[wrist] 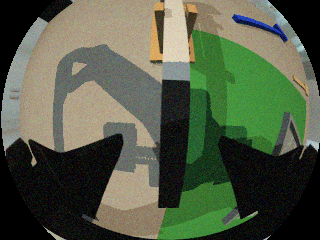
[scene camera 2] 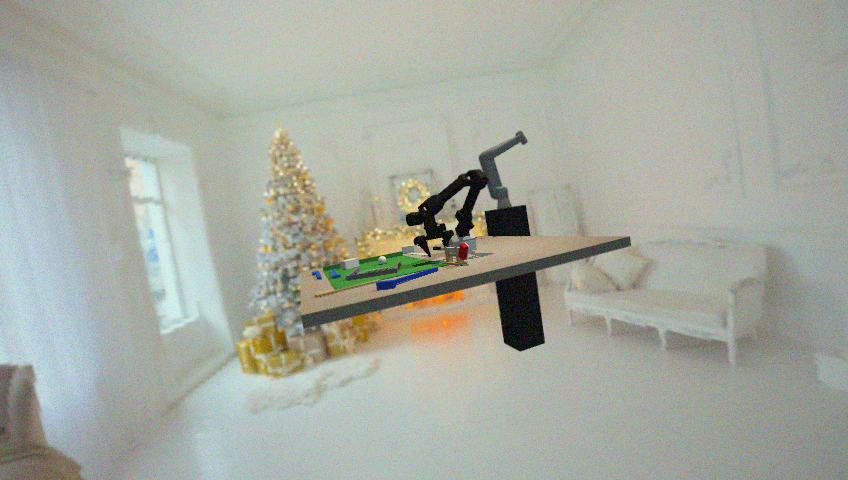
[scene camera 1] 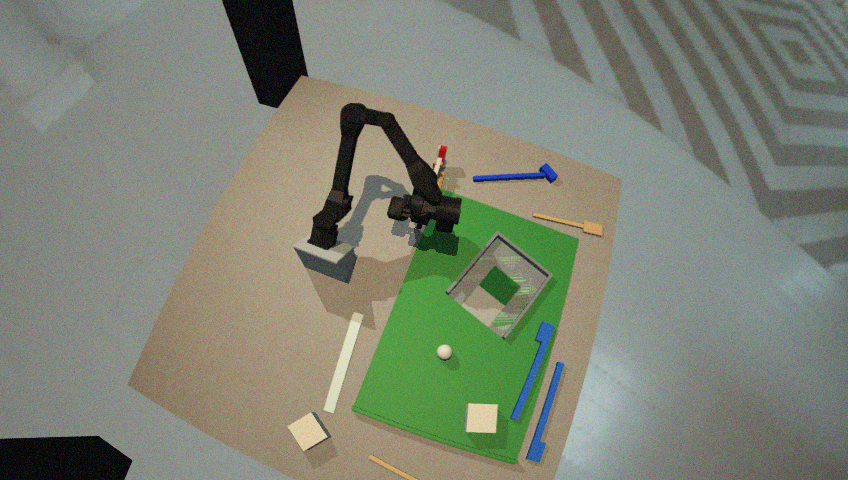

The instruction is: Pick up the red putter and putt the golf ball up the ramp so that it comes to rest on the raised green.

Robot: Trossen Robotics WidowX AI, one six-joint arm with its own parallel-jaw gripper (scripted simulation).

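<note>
I can see a green mat (wrist: 235, 93), and there's a cream bar (scene camera 1: 342, 365) as well, though in the wrist view the bar is out of frame. My gripper (scene camera 1: 422, 220) is open with nothing in it, and the wrist view has the gripper (wrist: 172, 141) too.
</note>
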